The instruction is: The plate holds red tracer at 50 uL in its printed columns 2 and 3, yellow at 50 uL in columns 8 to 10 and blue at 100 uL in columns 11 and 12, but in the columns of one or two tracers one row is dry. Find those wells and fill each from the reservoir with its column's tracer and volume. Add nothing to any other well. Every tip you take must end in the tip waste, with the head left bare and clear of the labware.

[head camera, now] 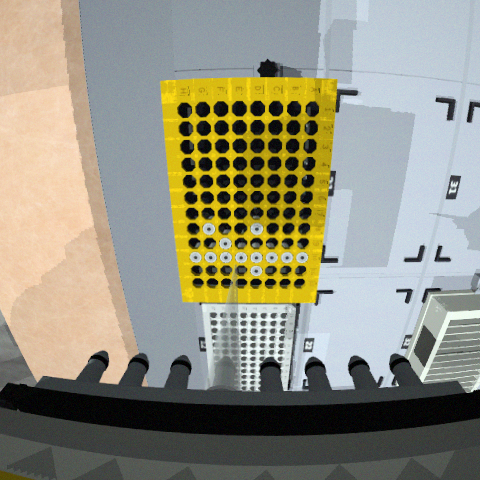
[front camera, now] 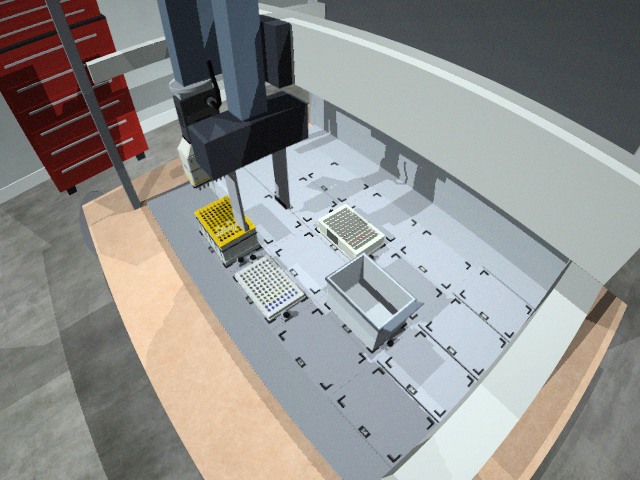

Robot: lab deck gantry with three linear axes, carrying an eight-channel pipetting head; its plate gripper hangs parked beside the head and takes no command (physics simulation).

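Observation:
The pipetting head [front camera: 192, 165] hangs at the far left, behind the yellow tip rack [front camera: 231, 253] [head camera: 179, 200]. In the head view a translucent tip [head camera: 232, 310] hangs from the fourth nozzle from the left; the other seven are bare. The rack holds a full row 10, two tips in row 8 and one each in rows 9 and 11. The white plate [front camera: 289, 304] [head camera: 206, 325] shows blue wells at its near end; in the head view the head hides part of it. The reservoir [front camera: 347, 245] [head camera: 452, 304] stands to the right. The parked gripper [front camera: 264, 217] has its fingers apart, empty.
The open grey tip waste bin [front camera: 354, 317] stands right of the plate and in front of the reservoir. The gantry's pale beam [front camera: 439, 103] crosses behind the deck. A red drawer cabinet [front camera: 67, 93] stands beyond the left side.

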